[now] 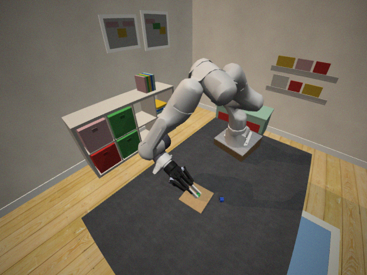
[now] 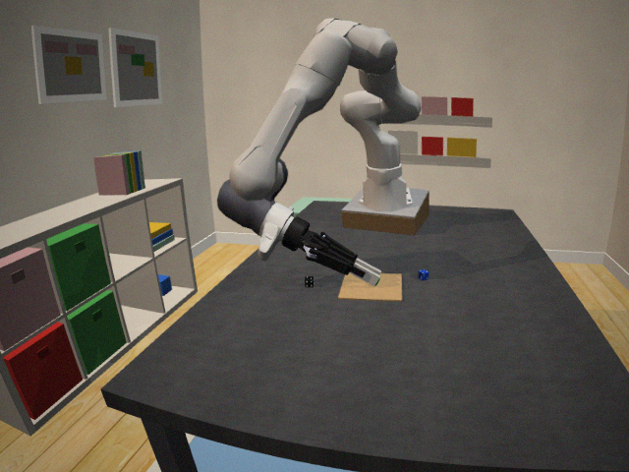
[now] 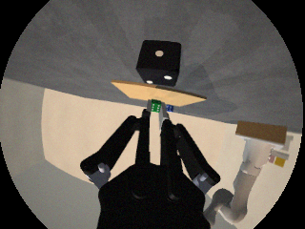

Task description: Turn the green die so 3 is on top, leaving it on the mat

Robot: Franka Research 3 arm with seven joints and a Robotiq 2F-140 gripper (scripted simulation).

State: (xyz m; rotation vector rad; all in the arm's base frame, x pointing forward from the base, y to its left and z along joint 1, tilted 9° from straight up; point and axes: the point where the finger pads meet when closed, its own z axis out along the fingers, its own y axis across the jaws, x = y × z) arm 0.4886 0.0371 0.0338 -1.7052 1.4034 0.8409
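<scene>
The tan mat is 2 cm to the left of my hand and 3 cm below it. Round my hand: blue die: 7 cm behind, 13 cm to the left, 3 cm below; black die: 3 cm ahead, 13 cm to the right, 3 cm below; green die: 2 cm to the left, 2 cm below.
</scene>
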